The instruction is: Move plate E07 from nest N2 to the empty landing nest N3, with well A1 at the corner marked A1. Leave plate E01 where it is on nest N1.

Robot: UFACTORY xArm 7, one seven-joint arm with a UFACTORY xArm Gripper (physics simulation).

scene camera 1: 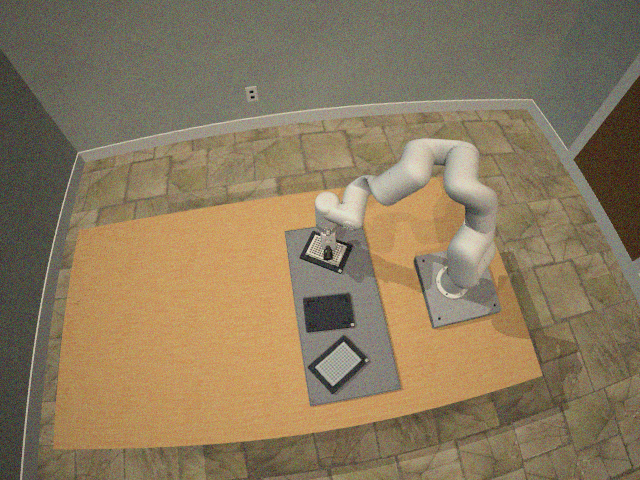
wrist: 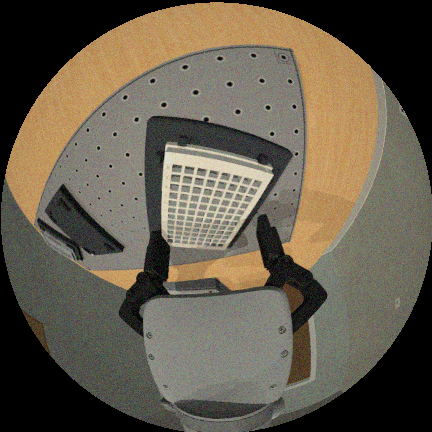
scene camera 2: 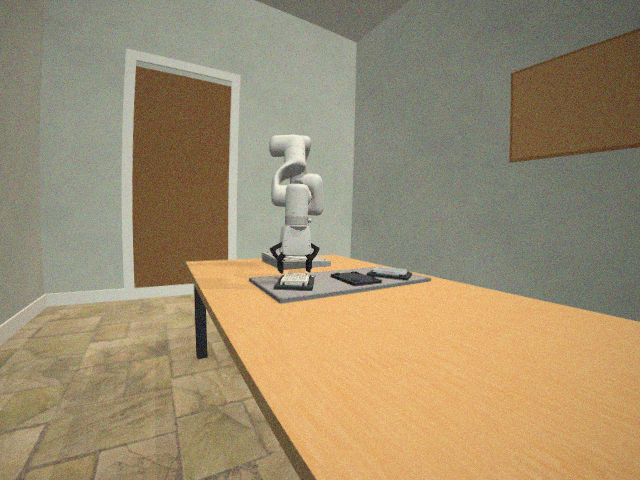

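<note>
A cream well plate (scene camera 1: 339, 255) (scene camera 2: 295, 279) (wrist: 212, 200) sits in a black nest (scene camera 1: 320, 262) (wrist: 200, 131) at the board's far end in scene camera 1. A dark empty nest (scene camera 1: 328, 312) (scene camera 2: 356, 277) (wrist: 82, 225) lies in the middle; a small pale mark shows at one corner. A paler plate (scene camera 1: 338, 363) (scene camera 2: 390, 271) sits in a turned nest (scene camera 1: 321, 378) at the near end. Plate, nest and A1 labels are not readable. My gripper (scene camera 1: 327, 255) (scene camera 2: 295, 270) (wrist: 208, 231) is open and empty, pointing down above the cream plate, its fingertips apart from it.
The nests stand on a grey perforated board (scene camera 1: 372, 320) (wrist: 245, 70) on the wooden table (scene camera 1: 180, 320) (scene camera 2: 465, 372). The arm's grey base plate (scene camera 1: 439, 310) is on the table to the right of the board in scene camera 1.
</note>
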